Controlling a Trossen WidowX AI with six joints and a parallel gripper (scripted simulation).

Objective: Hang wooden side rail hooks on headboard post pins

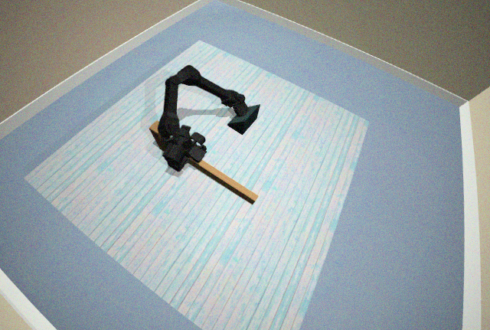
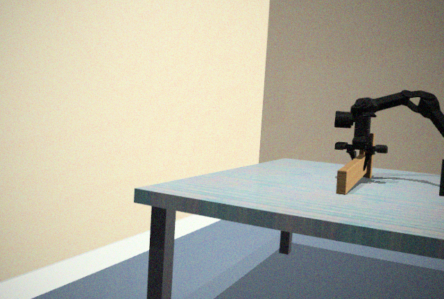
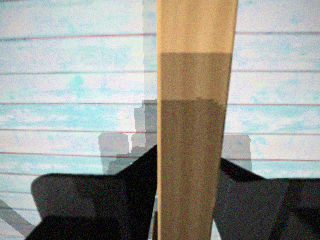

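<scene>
The headboard post lies 150 mm to the right of my gripper tip, 40 mm above it and 10 mm ahead of it.
</scene>
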